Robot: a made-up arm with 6 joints.
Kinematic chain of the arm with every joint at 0, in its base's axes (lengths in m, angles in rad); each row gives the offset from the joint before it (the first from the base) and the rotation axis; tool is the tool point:
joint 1: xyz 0 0 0.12 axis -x
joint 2: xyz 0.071 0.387 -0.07 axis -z
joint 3: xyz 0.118 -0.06 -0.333 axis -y
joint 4: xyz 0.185 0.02 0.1 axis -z
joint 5: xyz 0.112 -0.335 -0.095 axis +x
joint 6: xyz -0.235 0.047 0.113 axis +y
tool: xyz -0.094 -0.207 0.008
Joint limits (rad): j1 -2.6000..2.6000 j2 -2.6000..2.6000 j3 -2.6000..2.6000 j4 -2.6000..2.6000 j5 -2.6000..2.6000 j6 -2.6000..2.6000
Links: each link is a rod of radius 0.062 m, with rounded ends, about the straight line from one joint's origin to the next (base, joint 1, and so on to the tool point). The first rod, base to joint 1, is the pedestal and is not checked.
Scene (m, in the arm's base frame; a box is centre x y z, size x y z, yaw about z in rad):
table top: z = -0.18
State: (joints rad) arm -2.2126 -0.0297 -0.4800 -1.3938 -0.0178 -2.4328
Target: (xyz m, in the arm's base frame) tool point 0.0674 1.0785 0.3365
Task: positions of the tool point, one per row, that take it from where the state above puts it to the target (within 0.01 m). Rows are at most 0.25 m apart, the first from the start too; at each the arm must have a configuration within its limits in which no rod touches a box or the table.
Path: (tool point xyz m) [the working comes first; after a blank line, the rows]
Joints at the target: -1.5590 0.3205 -1.6813 -1.4713 0.2659 -2.3652
Straight joint move there: clear.

1: 0.7106 0.6159 0.6766
2: 0.5782 0.8068 0.6140
3: 0.4183 0.9513 0.5244
4: 0.2435 1.0417 0.4259
5: 0.0674 1.0785 0.3365

